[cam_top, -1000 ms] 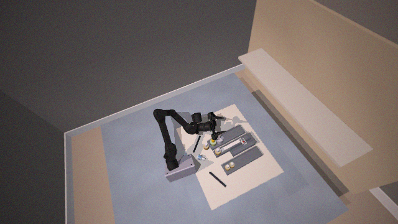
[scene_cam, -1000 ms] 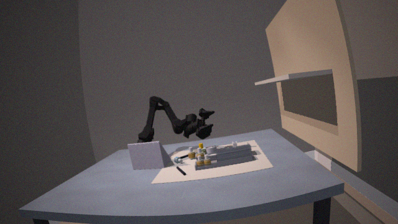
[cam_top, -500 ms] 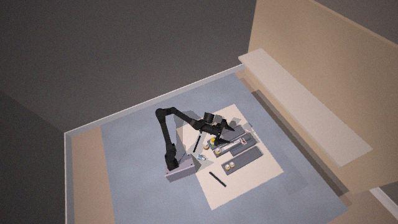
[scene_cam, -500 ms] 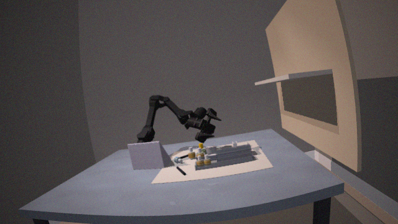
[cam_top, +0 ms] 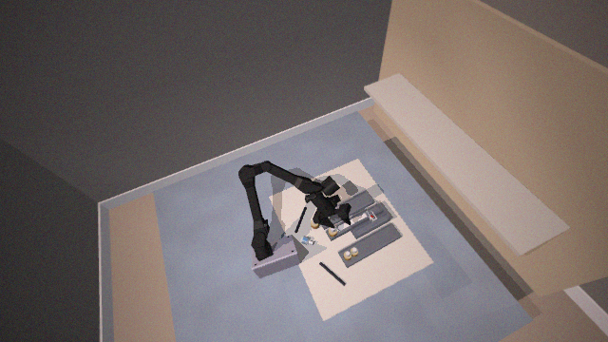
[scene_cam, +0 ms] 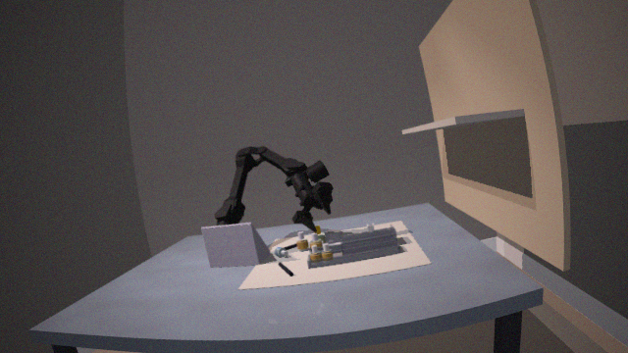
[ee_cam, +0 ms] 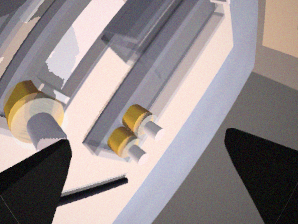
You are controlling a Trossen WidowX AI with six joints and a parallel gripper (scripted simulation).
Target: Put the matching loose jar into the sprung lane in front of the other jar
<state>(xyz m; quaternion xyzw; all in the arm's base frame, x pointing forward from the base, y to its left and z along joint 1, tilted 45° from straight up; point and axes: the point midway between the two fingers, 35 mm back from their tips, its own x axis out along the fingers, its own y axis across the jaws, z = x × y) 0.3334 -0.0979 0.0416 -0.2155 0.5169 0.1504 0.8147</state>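
Right now my gripper tip is 11 cm above the cream mat, 3 cm to the right of it and 3 cm short of it. Also, from my gripper tip: red mark 15 cm ahead, 4 cm below, 2 cm to the right; then sprung lane 12 cm ahead, 9 cm below.
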